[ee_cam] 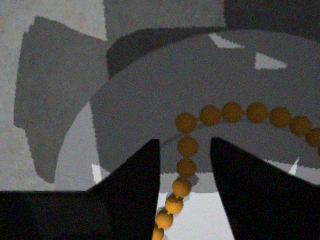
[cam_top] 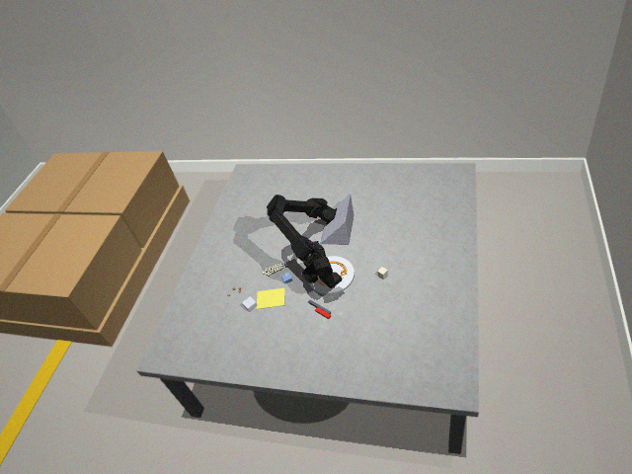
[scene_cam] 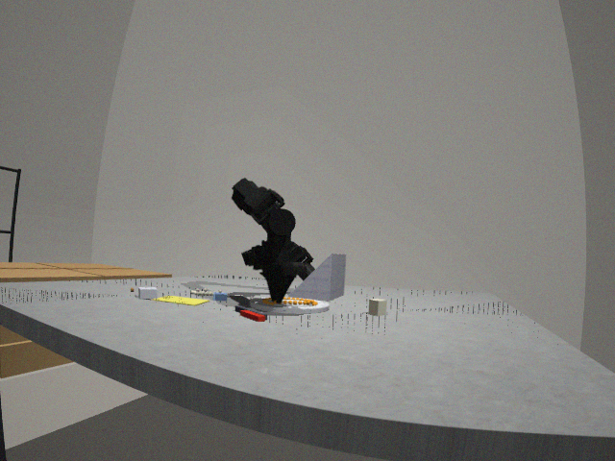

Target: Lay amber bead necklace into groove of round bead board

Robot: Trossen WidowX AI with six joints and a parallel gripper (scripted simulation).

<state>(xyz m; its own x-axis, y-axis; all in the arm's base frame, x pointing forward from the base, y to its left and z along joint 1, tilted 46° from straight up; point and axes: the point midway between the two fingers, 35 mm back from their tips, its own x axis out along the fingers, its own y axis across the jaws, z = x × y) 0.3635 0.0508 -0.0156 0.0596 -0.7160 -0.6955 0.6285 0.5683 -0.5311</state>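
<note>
Right now the round bead board is 50 mm behind my gripper tip, 10 mm to the left of it and 10 mm below it. The rest, counted from my gripper tip: blue cube 10 mm behind, 180 mm to the right, 10 mm below; yellow sheet 90 mm ahead, 220 mm to the right, 20 mm below; red-handled tool 130 mm ahead, 10 mm to the left, 10 mm below.
</note>
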